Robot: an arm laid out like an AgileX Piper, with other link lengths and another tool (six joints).
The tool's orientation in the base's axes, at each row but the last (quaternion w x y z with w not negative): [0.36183 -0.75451 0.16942 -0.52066]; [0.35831 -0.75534 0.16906 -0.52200]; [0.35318 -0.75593 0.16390 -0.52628]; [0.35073 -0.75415 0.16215 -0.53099]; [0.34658 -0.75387 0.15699 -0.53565]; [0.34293 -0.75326 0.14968 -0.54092]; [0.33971 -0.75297 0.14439 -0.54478]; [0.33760 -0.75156 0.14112 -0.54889]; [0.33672 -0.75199 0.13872 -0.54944]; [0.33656 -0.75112 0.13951 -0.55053]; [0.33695 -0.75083 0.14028 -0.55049]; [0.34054 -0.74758 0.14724 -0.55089]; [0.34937 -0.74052 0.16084 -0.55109]
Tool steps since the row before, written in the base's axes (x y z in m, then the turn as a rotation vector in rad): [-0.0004 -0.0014 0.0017 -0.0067 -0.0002 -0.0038]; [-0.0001 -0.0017 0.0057 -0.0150 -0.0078 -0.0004]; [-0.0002 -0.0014 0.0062 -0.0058 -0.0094 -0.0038]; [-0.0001 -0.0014 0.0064 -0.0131 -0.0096 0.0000]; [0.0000 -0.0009 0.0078 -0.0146 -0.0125 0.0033]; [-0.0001 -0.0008 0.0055 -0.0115 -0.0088 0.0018]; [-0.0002 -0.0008 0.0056 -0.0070 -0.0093 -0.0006]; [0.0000 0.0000 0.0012 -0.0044 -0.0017 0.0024]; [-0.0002 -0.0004 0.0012 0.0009 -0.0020 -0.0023]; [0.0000 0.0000 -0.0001 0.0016 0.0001 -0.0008]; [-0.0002 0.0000 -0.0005 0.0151 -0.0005 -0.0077]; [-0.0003 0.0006 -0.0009 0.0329 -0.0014 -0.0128]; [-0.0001 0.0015 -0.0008 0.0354 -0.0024 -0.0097]
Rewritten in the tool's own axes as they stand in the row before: [0.0019 -0.0003 -0.0012 -0.0051 0.0021 -0.0054]; [0.0048 -0.0029 -0.0018 -0.0013 0.0039 -0.0164]; [0.0050 -0.0034 -0.0019 0.0010 0.0085 -0.0079]; [0.0052 -0.0035 -0.0018 0.0009 0.0051 -0.0154]; [0.0060 -0.0047 -0.0018 0.0044 0.0046 -0.0184]; [0.0044 -0.0032 -0.0014 0.0023 0.0034 -0.0140]; [0.0044 -0.0032 -0.0015 0.0025 0.0061 -0.0096]; [0.0009 -0.0008 -0.0002 0.0012 -0.0010 -0.0051]; [0.0010 -0.0005 -0.0005 -0.0002 0.0031 0.0005]; [-0.0001 0.0001 0.0000 -0.0001 0.0007 0.0016]; [-0.0004 0.0003 -0.0001 0.0000 0.0079 0.0150]; [-0.0011 0.0001 0.0001 0.0031 0.0147 0.0320]; [-0.0015 -0.0005 0.0005 0.0067 0.0136 0.0335]
